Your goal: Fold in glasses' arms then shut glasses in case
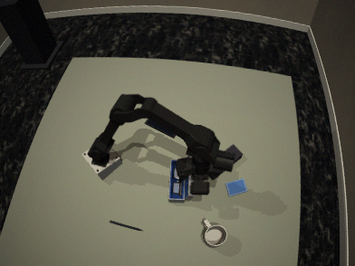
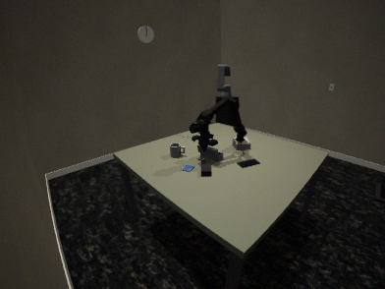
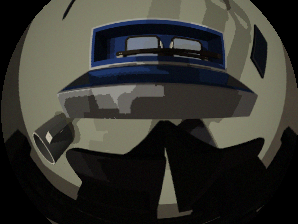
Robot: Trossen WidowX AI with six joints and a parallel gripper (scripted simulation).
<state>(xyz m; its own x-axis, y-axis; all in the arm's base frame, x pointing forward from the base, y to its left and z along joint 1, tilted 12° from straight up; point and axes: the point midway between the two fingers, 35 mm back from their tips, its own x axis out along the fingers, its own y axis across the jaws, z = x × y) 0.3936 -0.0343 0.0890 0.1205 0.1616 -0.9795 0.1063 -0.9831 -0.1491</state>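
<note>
The grey lid is 3 cm behind my hand and 4 cm below it. From my hand the other things lie so: long black box 9 cm ahead, 10 cm to the left, 9 cm below; then glasses case 6 cm behind, 1 cm to the right, 6 cm below; then blue card 15 cm ahead, 10 cm below.
</note>
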